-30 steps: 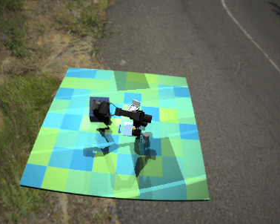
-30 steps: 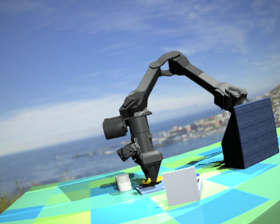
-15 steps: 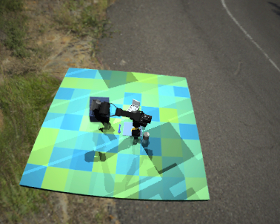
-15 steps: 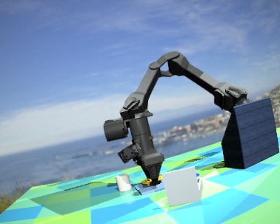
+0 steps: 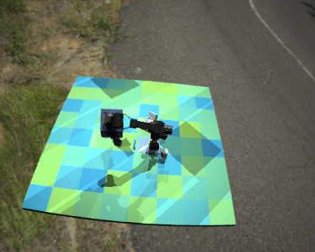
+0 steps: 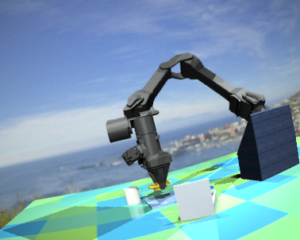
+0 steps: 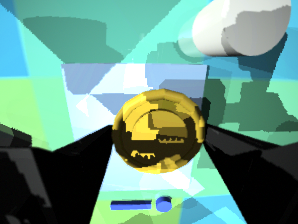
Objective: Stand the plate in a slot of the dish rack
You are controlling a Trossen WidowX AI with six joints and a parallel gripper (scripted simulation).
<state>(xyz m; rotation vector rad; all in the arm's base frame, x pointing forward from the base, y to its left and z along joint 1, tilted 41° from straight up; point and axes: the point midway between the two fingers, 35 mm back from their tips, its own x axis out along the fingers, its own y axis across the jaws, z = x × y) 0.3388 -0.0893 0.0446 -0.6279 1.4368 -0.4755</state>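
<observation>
The dish rack is 50 mm behind my gripper tip, 200 mm to the left of it and 10 mm below it. The rest, counted from my gripper tip: yellow plate: 10 mm above; then cup: 80 mm ahead, 50 mm to the right, 10 mm below.
</observation>
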